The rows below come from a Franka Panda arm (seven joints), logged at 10 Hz.
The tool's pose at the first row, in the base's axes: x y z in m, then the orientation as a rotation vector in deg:
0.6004, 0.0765, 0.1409, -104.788, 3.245, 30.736
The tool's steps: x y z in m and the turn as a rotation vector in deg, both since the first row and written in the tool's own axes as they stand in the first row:
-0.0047, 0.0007, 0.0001, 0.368, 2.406, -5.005
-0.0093, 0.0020, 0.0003, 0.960, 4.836, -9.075
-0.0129, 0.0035, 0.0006, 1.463, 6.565, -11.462
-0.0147, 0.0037, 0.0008, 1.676, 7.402, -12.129
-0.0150, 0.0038, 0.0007, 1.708, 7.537, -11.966
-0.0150, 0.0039, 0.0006, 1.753, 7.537, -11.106
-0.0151, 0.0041, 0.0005, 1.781, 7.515, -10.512
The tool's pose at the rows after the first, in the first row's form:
0.5960, 0.0753, 0.1421, -104.709, 0.391, 24.986
0.5914, 0.0740, 0.1426, -104.343, -1.516, 19.858
0.5876, 0.0730, 0.1426, -103.988, -2.382, 16.568
0.5859, 0.0727, 0.1431, -103.890, -2.368, 15.322
0.5856, 0.0725, 0.1431, -103.911, -2.123, 15.310
0.5856, 0.0724, 0.1431, -103.976, -1.335, 15.908
0.5855, 0.0722, 0.1430, -104.017, -0.806, 16.341

